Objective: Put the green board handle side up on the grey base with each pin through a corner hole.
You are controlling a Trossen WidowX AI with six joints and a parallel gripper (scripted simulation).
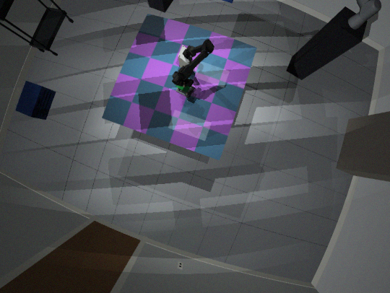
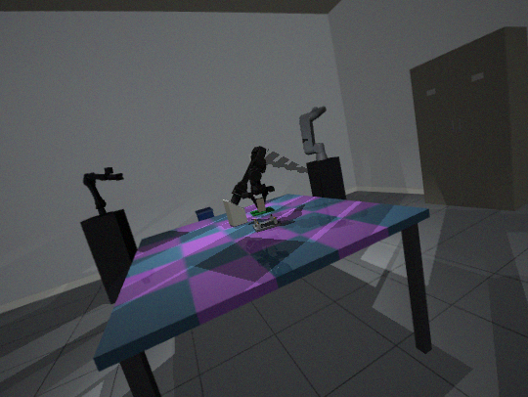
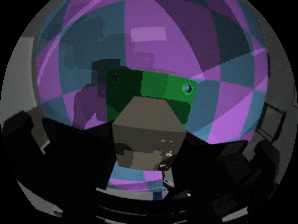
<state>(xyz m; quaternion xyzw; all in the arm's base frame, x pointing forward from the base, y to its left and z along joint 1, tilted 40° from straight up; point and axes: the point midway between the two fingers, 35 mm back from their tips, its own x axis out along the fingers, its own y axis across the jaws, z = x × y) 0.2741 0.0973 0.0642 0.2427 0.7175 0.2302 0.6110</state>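
Right now my gripper tip is 110 mm above the grey base and 10 mm to the right of it. The rest, counted from my gripper tip: green board (10 mm below).
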